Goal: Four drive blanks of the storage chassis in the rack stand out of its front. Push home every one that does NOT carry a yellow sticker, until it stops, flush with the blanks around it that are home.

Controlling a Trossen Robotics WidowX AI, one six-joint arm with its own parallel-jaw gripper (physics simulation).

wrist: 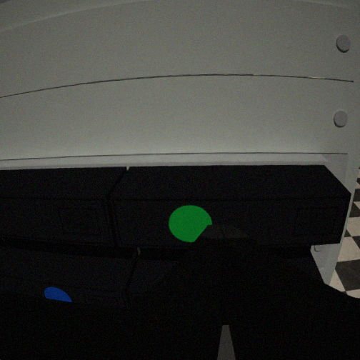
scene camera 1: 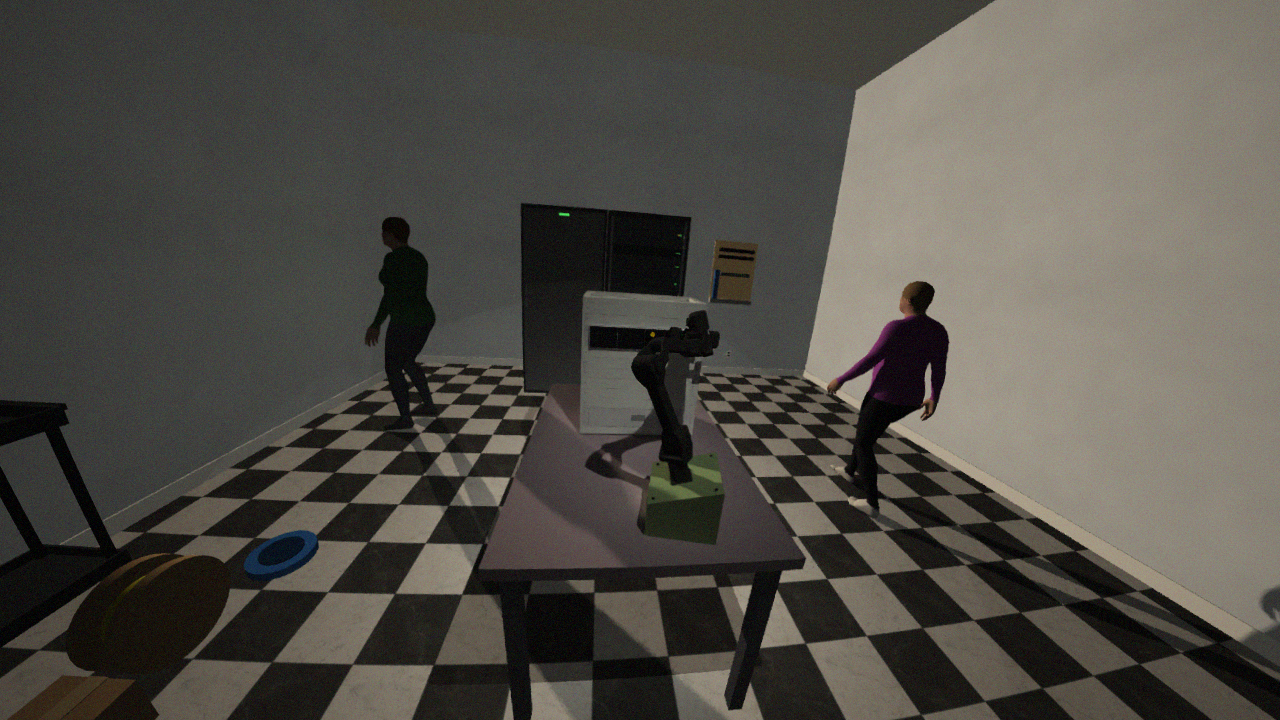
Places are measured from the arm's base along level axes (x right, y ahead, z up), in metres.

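Where they show: arm's base at its link origin: [scene camera 1: 680, 477].
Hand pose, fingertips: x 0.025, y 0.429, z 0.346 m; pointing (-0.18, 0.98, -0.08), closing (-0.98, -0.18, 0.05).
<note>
Each offset is from my fingertips to the top centre of the thing. "spot": to the spot under its first point. Level surfaces: height alone.
The storage chassis {spot: dx -0.265, dy +0.027, dz -0.036 m} [scene camera 1: 619, 337] is a black band in the white rack {dx -0.183, dy +0.195, dz +0.115 m} [scene camera 1: 617, 385] [wrist: 200, 115]. In the wrist view, a black blank with a green sticker [wrist: 270, 215] stands out at the upper right, its top face showing. The blank to its left [wrist: 30, 215] also shows its top face. A blank with a blue sticker [wrist: 30, 270] is below, partly hidden by my gripper. A yellow sticker {dx -0.134, dy +0.009, dz -0.001 m} [scene camera 1: 652, 334] shows on the chassis. My gripper [wrist: 218, 237] is shut and empty, its dark tips over the green sticker's lower right edge. Contact cannot be told. The fingers hide most of the lower right blank.
The rack stands at the far end of the table {dz -0.483 m} [scene camera 1: 572, 528]; the arm's green base [scene camera 1: 684, 514] is nearer. Round screws [wrist: 343, 43] [wrist: 340, 119] line the rack's right edge. A person in green [scene camera 1: 405, 286] and one in purple [scene camera 1: 908, 353] stand on either side, away from the table.
</note>
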